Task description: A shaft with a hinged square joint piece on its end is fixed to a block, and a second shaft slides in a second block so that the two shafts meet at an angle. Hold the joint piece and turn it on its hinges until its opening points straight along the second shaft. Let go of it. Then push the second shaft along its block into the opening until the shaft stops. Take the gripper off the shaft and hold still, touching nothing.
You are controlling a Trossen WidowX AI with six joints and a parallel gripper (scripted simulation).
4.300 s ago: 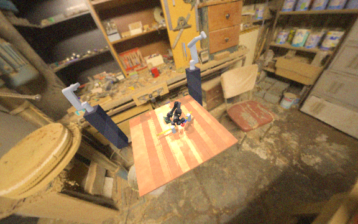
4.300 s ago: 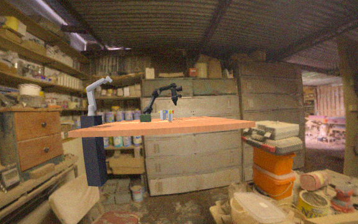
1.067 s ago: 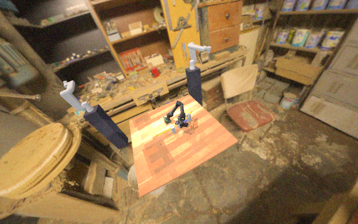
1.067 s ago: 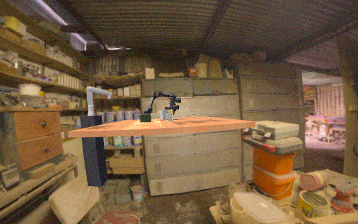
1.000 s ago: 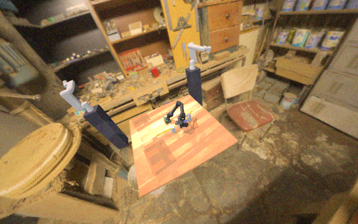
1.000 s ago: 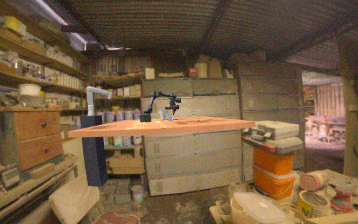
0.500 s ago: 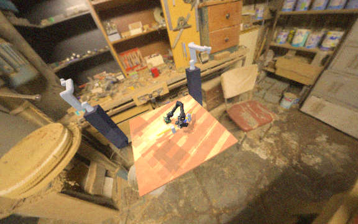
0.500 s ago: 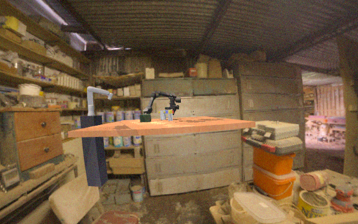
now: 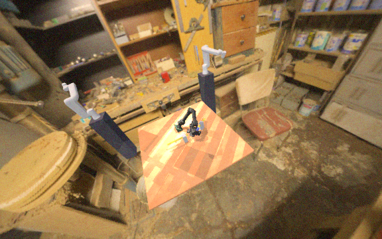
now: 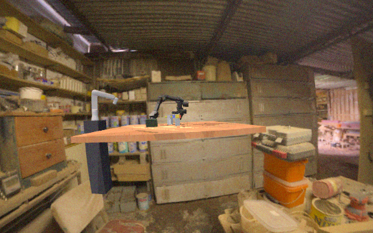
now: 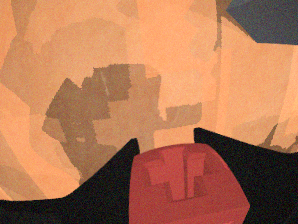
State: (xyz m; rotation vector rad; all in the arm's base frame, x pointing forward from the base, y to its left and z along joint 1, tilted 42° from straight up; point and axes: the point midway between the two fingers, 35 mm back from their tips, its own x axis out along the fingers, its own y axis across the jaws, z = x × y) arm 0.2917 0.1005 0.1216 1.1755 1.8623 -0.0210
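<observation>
My gripper tip is now 40 mm below the red square joint piece, 10 mm to the right of it and 10 mm past it.
</observation>
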